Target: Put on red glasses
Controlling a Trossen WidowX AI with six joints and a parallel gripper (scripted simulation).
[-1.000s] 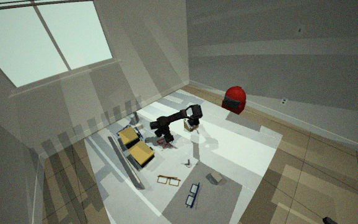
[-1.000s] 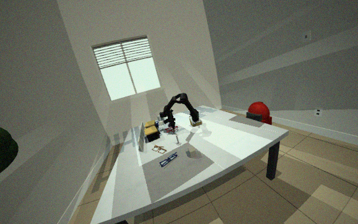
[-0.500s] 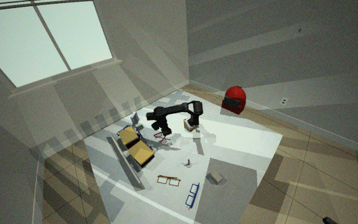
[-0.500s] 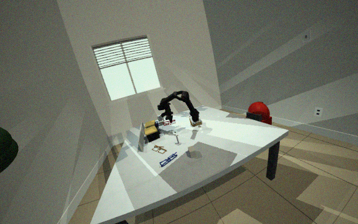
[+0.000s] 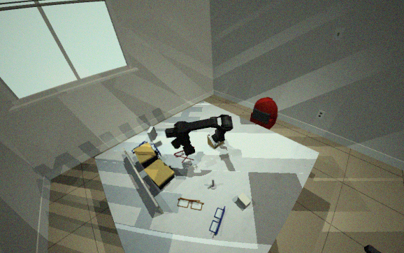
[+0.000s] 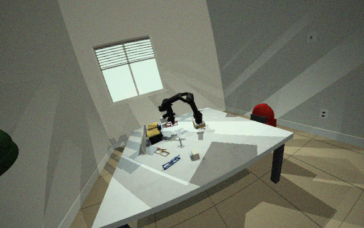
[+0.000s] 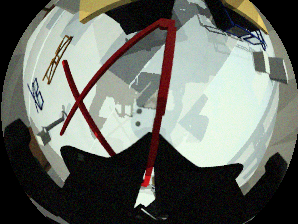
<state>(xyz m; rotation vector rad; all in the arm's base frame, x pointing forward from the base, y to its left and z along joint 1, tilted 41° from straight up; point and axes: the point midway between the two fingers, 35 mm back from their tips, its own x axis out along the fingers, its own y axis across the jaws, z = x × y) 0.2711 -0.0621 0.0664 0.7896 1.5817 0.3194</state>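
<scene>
My gripper tip is now 25 cm to the right of the grey post, 9 cm above it and 1 cm short of it. Also, from my gripper tip: tan display head 20 cm ahead, 6 cm below, 1 cm to the right; long white rail 34 cm ahead, 12 cm to the right, 6 cm below; grey box 45 cm to the right, 8 cm ahead, 6 cm below.
</scene>
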